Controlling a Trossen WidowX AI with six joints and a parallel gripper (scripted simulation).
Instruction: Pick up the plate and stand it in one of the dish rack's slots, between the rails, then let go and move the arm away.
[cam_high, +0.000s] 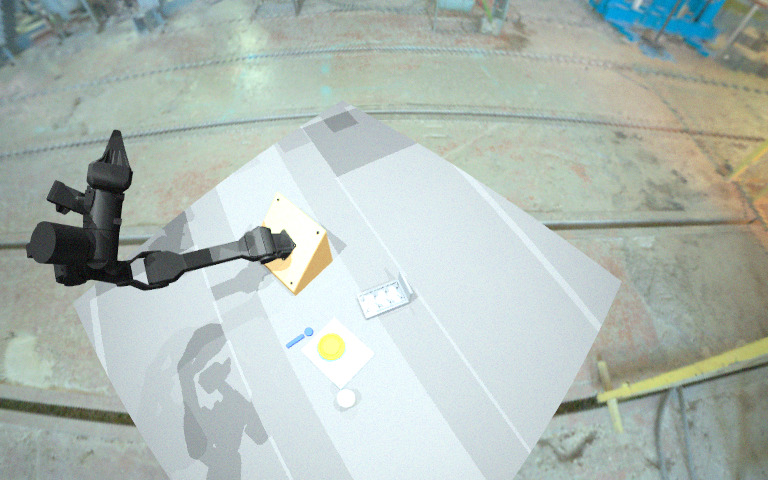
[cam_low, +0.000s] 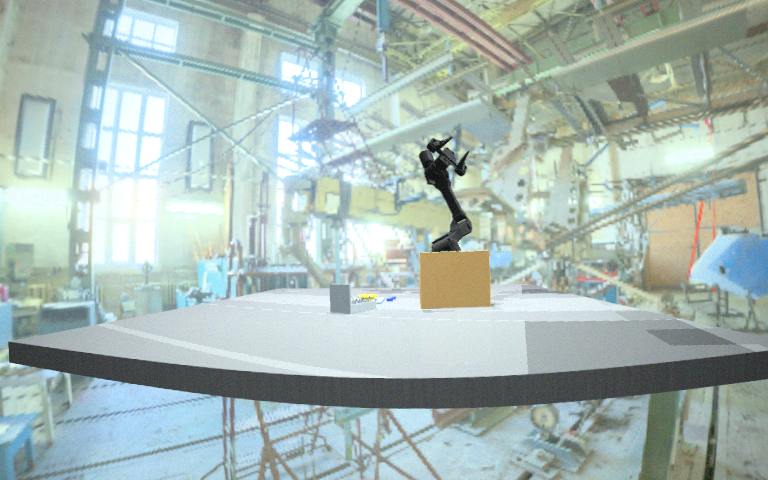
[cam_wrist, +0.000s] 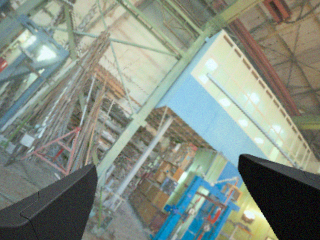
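The yellow plate lies 340 mm ahead of my gripper tip, 130 mm to the left of it and 560 mm below it. The rest, counted from my gripper tip: blue spoon: 270 mm ahead, 90 mm to the left, 570 mm below; then grey dish rack: 330 mm ahead, 320 mm to the left, 550 mm below; then blue mat: 360 mm ahead, 140 mm to the left, 570 mm below.
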